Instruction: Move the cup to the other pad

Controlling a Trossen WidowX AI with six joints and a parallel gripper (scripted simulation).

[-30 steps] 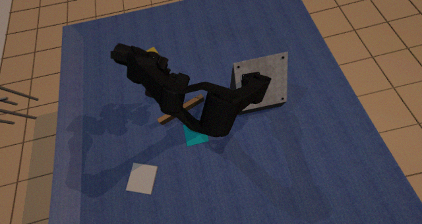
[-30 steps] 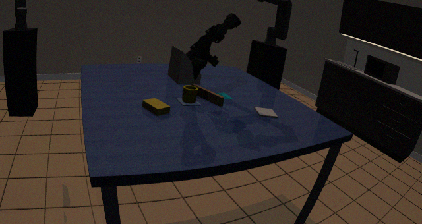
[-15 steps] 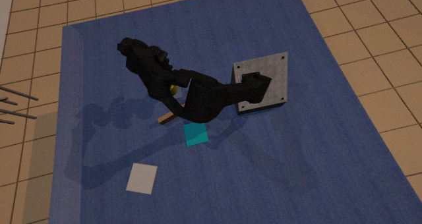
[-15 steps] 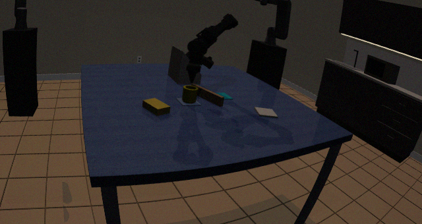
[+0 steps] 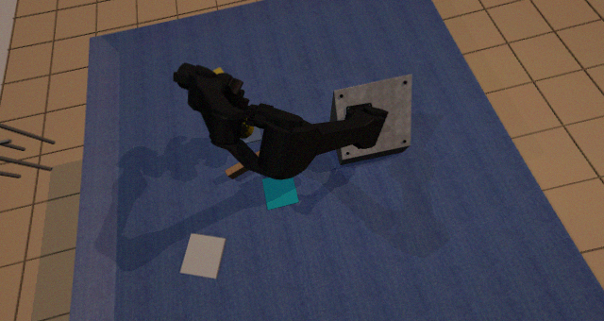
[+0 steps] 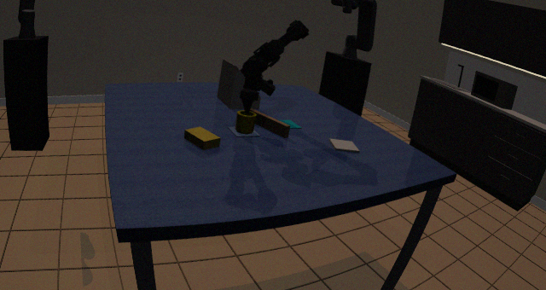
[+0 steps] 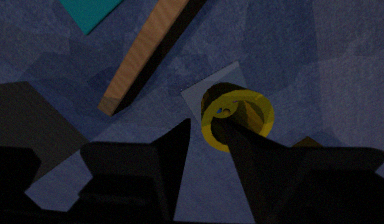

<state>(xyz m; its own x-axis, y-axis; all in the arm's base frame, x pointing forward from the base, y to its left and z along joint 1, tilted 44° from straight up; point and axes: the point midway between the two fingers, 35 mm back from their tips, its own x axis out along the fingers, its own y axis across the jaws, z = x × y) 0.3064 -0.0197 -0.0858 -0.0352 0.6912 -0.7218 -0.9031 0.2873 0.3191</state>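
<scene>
Now: the yellow cup 20 mm ahead of my gripper tip, 10 mm to the right of it and 30 mm below it. From my gripper tip the other things lie so: pale blue pad: 20 mm ahead, 10 mm to the right, 80 mm below; teal patch: 60 mm behind, 200 mm to the left, 80 mm below; long wooden bar: 20 mm behind, 100 mm to the left, 50 mm below.
</scene>
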